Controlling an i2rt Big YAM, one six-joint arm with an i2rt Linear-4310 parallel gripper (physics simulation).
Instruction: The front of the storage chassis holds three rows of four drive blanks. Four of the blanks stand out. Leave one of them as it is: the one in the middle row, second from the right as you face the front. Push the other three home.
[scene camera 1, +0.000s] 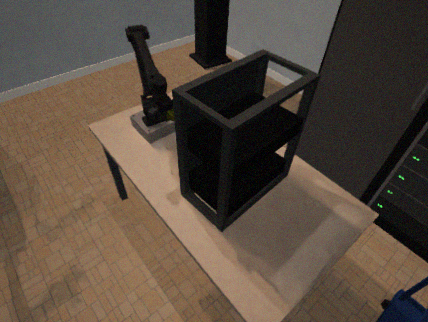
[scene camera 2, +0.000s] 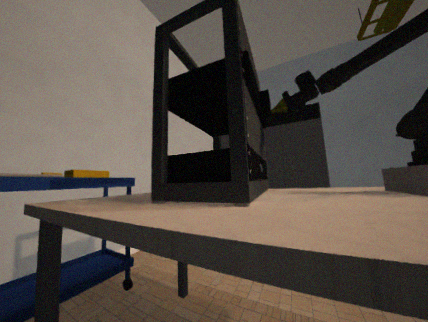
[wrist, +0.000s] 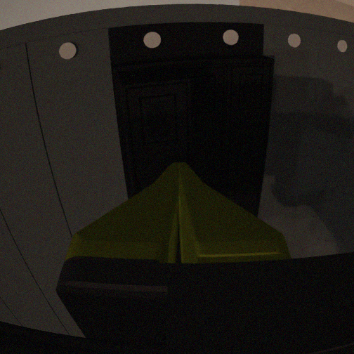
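Pixels of known places: arm's base, origin of the base link: (scene camera 1: 153, 120).
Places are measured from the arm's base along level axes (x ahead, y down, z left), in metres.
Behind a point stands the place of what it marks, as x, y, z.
Observation:
The black storage chassis (wrist: 192, 42) is very dark in the wrist view, between grey panels. One drive blank (wrist: 159, 115) with a rectangular outline shows left of centre, and a fainter blank (wrist: 249, 87) shows to the right. The rows, and how far each blank stands out, cannot be told. In scene camera 2 a dark part (scene camera 2: 264, 101) {0.449, -0.285, 0.148} juts from the rack's front. My gripper (wrist: 178, 174) (scene camera 2: 272, 110) {0.472, -0.311, -0.026} is shut and empty, its yellow-green fingertips together. It is close to the front; contact cannot be told. The fingers are mostly hidden behind the rack in scene camera 1.
The dark open-frame rack (scene camera 1: 227, 165) {0.816, -0.371, -0.028} (scene camera 2: 240, 130) {0.439, -0.098, 0.405} stands on the table (scene camera 1: 305, 290) {1.210, 0.079, 0.124} (scene camera 2: 310, 225) {0.305, 0.078, 0.501}, with its posts and top rails around the black units. Screw heads line the rail in the wrist view. A blue cart (scene camera 2: 100, 262) stands beyond the table in scene camera 2.

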